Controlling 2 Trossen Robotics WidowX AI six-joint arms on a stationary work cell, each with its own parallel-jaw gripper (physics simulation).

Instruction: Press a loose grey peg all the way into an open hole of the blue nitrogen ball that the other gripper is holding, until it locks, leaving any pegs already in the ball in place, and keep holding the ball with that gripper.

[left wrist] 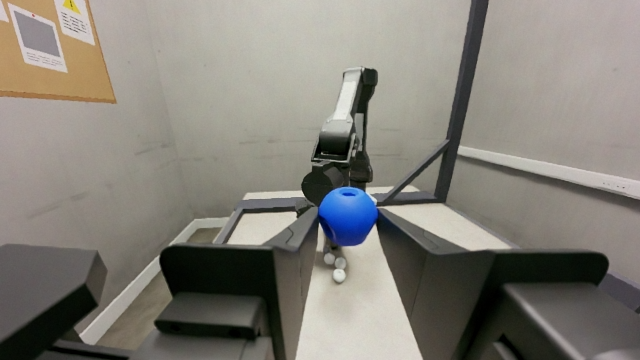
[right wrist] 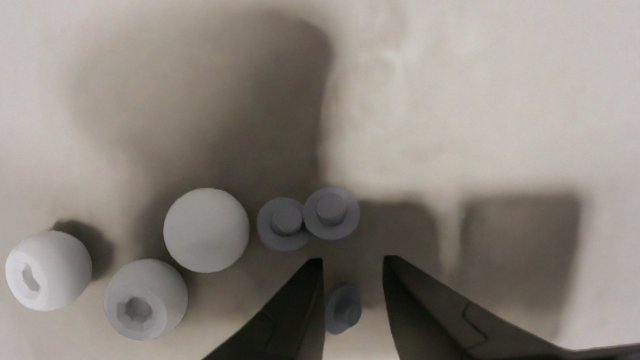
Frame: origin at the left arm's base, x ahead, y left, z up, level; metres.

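Seen in the pictures: left gripper, fingertip midpoint: [left wrist: 347, 213]; right gripper, fingertip midpoint: [right wrist: 353, 270].
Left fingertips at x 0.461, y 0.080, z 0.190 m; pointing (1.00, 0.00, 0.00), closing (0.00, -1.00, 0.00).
Pixels of each thing's top centre, then the offset from my left fingertips to it.
- blue nitrogen ball, middle of its top: [left wrist: 348, 192] dx -0.003, dy +0.000, dz +0.016 m
- third grey peg, middle of its top: [right wrist: 341, 321] dx +0.261, dy -0.016, dz -0.233 m
The blue nitrogen ball [left wrist: 345, 225] is held between the fingertips of my left gripper [left wrist: 347, 213], which is shut on it. One open hole shows on its top and another at its lower left; its far side is hidden. Two grey pegs [right wrist: 331, 212] [right wrist: 286, 222] stand side by side, touching, their narrow ends facing the camera. A third grey peg [right wrist: 344, 309] is tilted between the fingers of my right gripper [right wrist: 353, 270], near the left finger in the view. The right gripper is partly open, with a gap at the peg's right side.
Three white balls [right wrist: 206, 230] [right wrist: 146, 300] [right wrist: 48, 270] lie left of the pegs; they also show beyond the blue ball in the left wrist view [left wrist: 339, 275]. The other arm [left wrist: 340, 130] rises behind the blue ball. A dark frame post [left wrist: 462, 100] stands at the right.
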